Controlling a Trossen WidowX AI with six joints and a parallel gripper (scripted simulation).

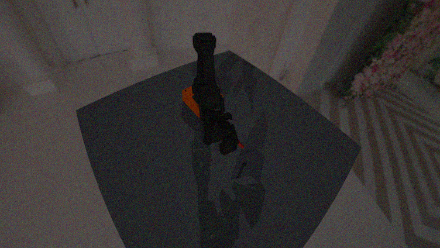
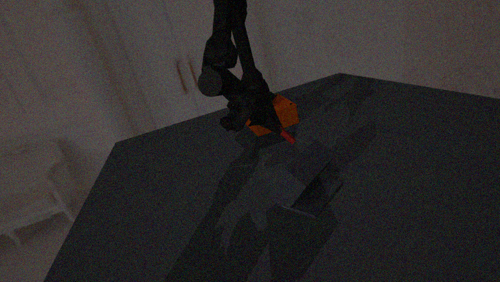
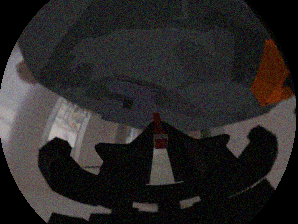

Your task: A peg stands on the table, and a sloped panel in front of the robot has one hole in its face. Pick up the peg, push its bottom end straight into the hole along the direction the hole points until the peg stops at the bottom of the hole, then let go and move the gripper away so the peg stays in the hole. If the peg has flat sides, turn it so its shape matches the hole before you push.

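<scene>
Now: the sloped panel 100 mm ahead of my gripper tip and 70 mm below it. Also, from my gripper tip: red peg 10 mm to the right, 10 mm behind, 10 mm above.
</scene>
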